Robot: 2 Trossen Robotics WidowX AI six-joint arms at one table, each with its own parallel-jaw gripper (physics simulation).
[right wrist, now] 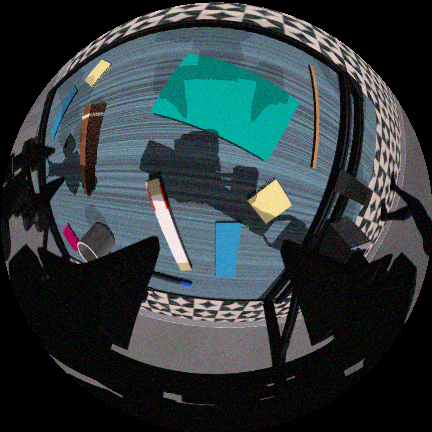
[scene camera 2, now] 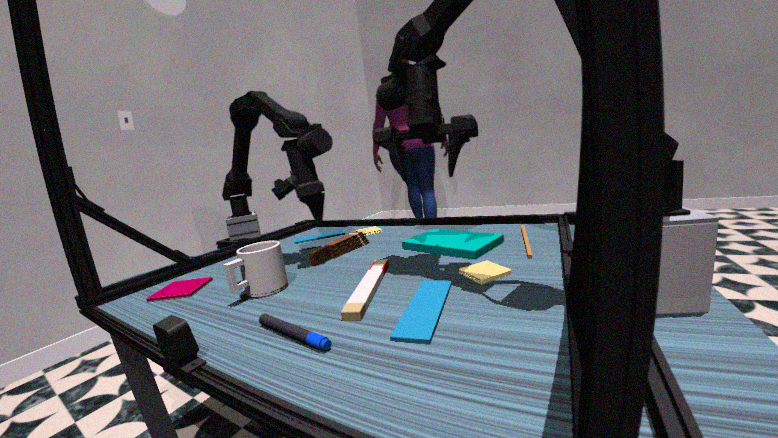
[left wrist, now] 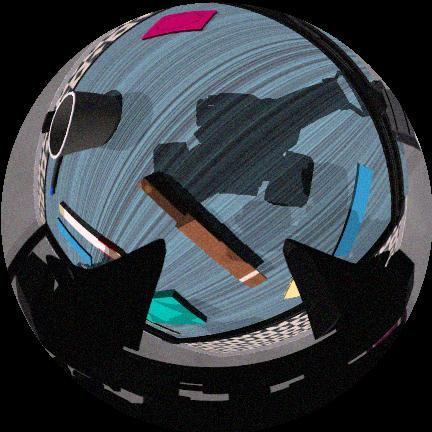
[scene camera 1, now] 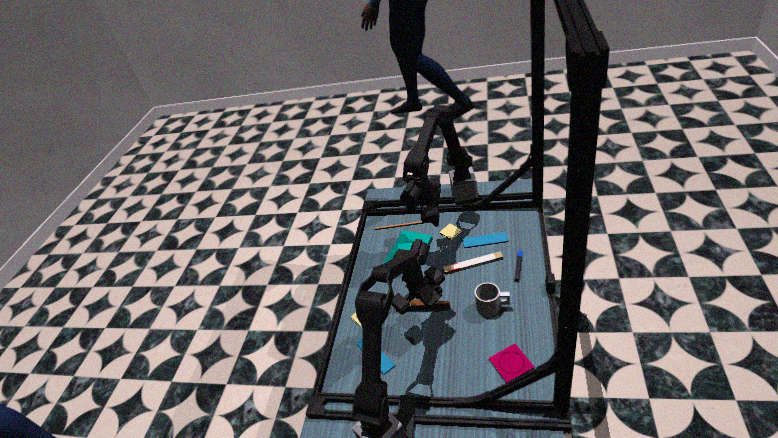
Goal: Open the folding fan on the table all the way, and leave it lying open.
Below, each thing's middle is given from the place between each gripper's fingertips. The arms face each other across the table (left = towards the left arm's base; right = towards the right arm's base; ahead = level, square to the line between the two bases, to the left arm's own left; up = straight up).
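Scene:
With the teal book (scene camera 2: 472, 245) as the reference, my right gripper is 13 cm short of it, 3 cm to the right of it and 16 cm above it. Counting from my right hand, I find the folding fan (scene camera 2: 354, 240) 15 cm below and 27 cm to the left, while the striped bar (scene camera 2: 354, 310) is 13 cm behind, 5 cm to the left and 16 cm below. The blue-capped marker (scene camera 2: 318, 341) is 4 cm to the left of my right hand, 16 cm below it and 30 cm behind it. Going by its middle, the teal book is nearer to my right gripper than to my left hand.
As for my left hand, the folding fan is 2 cm ahead of it, 4 cm to the right of it and 6 cm below it. From that same left hand, the striped bar is 11 cm behind, 7 cm below and 26 cm to the right; the white mug (scene camera 2: 262, 267) is 8 cm to the right, 3 cm below and 22 cm behind; and the teal book is 15 cm ahead, 28 cm to the right and 7 cm below. Going by its middle, the folding fan is nearer to my left hand than to my right gripper.

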